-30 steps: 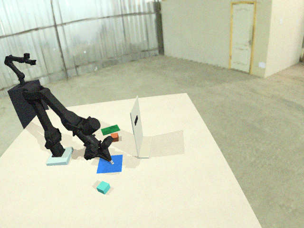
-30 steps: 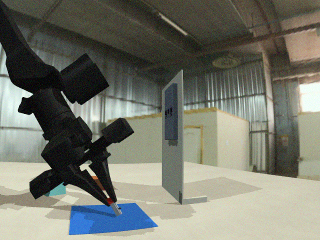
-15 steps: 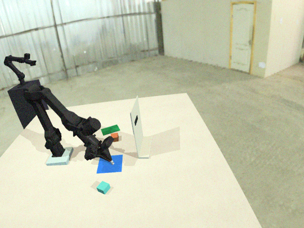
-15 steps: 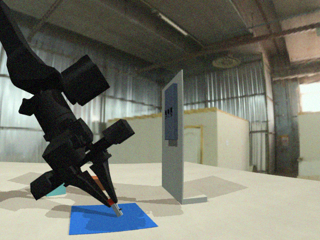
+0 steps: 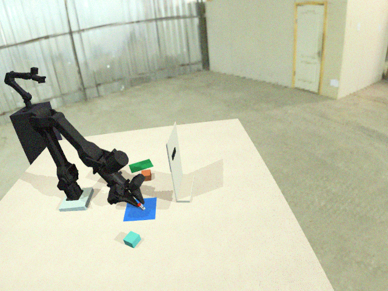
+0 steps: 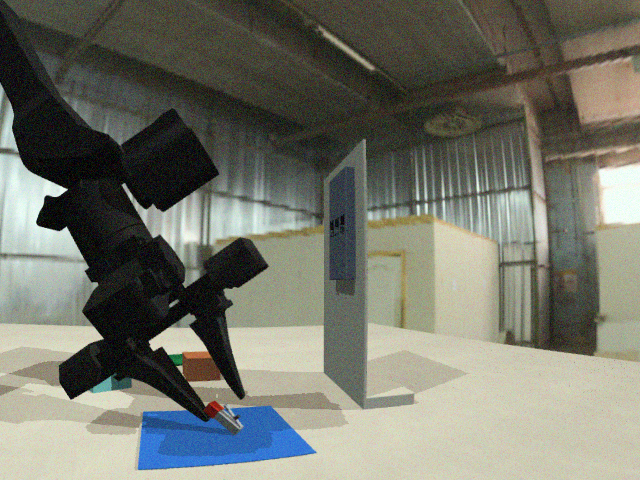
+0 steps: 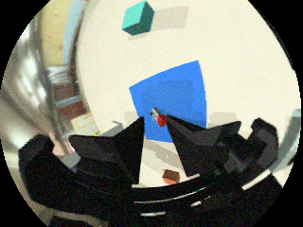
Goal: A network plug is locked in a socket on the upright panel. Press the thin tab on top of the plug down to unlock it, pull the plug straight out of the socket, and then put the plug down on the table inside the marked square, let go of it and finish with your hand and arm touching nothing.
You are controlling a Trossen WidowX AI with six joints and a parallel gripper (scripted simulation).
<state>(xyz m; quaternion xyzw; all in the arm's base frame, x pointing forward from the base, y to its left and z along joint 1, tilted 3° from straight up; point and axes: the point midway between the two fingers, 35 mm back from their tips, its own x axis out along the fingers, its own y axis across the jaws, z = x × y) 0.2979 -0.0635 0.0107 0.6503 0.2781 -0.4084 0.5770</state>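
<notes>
My gripper tip is now 10 mm above the network plug. From my gripper tip the other things lie so: blue marked square (20 mm below, 10 mm behind); orange block (200 mm to the left, 10 mm below, 10 mm behind); teal block (160 mm to the right, 10 mm below, 10 mm behind).
</notes>
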